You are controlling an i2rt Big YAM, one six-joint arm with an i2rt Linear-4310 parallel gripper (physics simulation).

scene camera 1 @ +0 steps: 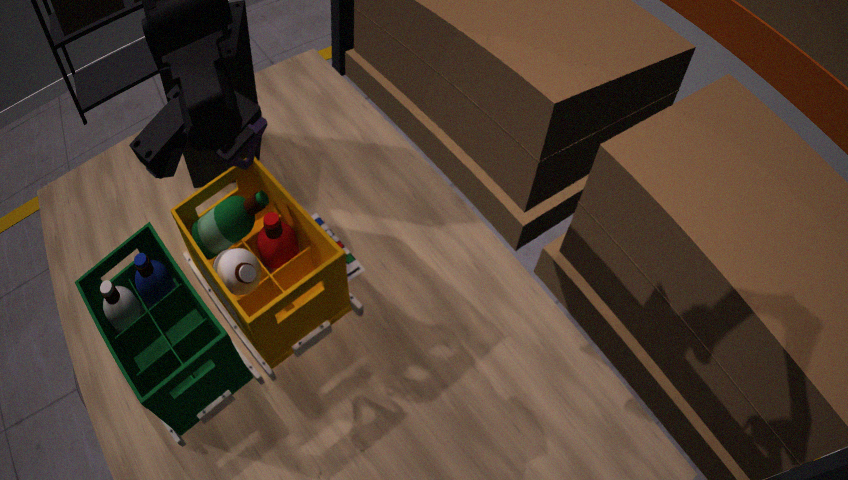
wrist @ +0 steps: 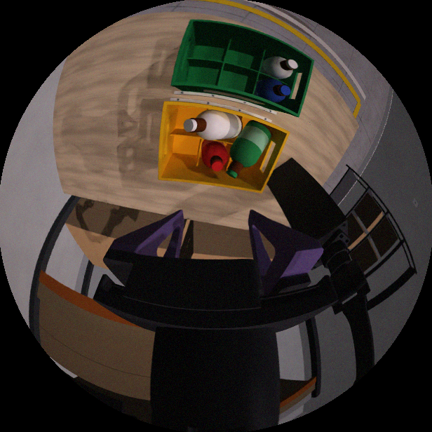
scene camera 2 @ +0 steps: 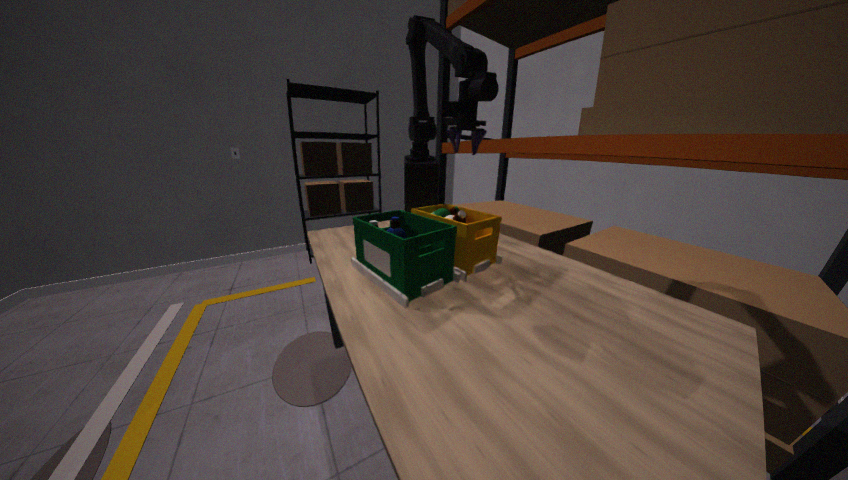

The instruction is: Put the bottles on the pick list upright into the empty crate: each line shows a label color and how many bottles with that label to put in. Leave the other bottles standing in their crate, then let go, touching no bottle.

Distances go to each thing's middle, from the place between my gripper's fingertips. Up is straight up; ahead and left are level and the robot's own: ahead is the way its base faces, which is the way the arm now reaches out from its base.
I see my gripper 25 cm above the green bottle point(scene camera 1: 231, 220), 10 cm past it and 2 cm to the left of it. Round my hand: red bottle point(scene camera 1: 277, 243): 29 cm below, 4 cm to the left, 4 cm behind; then blue bottle point(scene camera 1: 153, 281): 29 cm below, 20 cm to the right, 10 cm behind.
